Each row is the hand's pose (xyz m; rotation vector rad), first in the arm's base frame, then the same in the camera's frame.
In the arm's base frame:
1: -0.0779 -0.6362 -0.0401 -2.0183 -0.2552 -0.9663
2: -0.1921 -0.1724 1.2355 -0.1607 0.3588 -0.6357
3: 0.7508 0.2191 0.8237 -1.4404 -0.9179 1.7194
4: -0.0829 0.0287 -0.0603 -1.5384 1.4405 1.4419
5: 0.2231 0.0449 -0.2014 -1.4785 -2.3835 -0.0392
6: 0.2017 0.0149 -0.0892 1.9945 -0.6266 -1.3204
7: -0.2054 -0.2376 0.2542 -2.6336 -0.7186 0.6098
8: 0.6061 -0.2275 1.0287 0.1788 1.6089 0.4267
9: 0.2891 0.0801 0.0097 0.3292 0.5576 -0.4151
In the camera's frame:
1: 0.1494 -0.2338 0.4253 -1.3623 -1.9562 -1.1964
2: -1.1905 -0.1012 0.6313 -0.4859 -0.8218 0.1854
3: -0.7655 0.9113 0.5527 1.6955 1.2842 -1.2843
4: -0.1089 0.0951 -0.0920 -2.9217 0.4911 0.4007
5: 0.0814 0.3682 -0.0368 0.1634 2.3685 -0.1153
6: -0.0099 0.3345 0.0302 1.9175 -0.2963 0.3884
7: -0.3044 -0.1446 0.2066 1.9007 1.6030 0.2979
8: -0.7955 0.5620 0.9263 -1.0956 0.6918 0.6146
9: -0.1029 0.4427 0.0663 -0.2938 -0.3898 0.5086

